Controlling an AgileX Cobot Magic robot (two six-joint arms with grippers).
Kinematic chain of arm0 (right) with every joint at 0, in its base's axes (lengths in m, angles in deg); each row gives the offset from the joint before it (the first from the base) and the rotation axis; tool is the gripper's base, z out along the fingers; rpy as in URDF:
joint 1: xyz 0 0 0.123 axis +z
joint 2: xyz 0 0 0 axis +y
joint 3: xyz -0.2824 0 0.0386 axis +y
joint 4: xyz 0.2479 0 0.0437 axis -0.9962 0 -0.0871
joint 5: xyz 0 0 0 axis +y
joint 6: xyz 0.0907 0 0.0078 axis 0.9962 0 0.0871
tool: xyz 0 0 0 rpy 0 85 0
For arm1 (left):
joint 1: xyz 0 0 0.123 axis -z
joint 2: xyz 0 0 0 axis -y
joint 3: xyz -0.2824 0 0.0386 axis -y
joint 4: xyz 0.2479 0 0.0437 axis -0.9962 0 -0.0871
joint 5: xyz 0 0 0 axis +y
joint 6: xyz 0.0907 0 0.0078 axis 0.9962 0 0.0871
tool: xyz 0 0 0 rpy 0 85 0
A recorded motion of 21 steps. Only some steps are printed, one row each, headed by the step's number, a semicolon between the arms.
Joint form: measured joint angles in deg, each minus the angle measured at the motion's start. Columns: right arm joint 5, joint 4, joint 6, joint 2, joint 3, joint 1; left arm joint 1, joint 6, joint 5, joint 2, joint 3, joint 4.
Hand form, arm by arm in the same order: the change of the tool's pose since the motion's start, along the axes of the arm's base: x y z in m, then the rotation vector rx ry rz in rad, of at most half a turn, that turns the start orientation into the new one. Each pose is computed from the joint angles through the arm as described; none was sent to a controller.
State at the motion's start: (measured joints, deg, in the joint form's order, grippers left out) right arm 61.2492 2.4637 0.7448 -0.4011 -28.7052 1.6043; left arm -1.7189 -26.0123 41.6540 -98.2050 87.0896 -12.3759
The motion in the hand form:
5: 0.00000 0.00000 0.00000 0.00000 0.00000 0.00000; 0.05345 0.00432 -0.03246 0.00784 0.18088 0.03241
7: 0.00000 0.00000 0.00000 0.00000 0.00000 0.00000; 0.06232 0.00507 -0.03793 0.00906 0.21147 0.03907
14: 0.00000 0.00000 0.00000 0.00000 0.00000 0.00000; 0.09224 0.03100 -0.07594 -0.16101 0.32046 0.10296
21: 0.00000 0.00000 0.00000 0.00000 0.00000 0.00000; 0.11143 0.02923 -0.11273 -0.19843 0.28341 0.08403
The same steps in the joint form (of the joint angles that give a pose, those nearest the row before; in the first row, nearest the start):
5: 0.00 0.00 0.00 0.00 0.00 0.00; 0.00 0.86 11.86 -14.67 16.04 0.00
7: 0.00 0.00 0.00 0.00 0.00 0.00; 0.00 1.03 14.32 -17.36 19.42 0.00
14: 0.00 0.00 0.00 0.00 0.00 0.00; -4.41 2.46 21.37 -28.19 30.71 9.68
21: 0.00 0.00 0.00 0.00 0.00 0.00; -4.41 3.21 14.55 -32.94 30.71 12.38

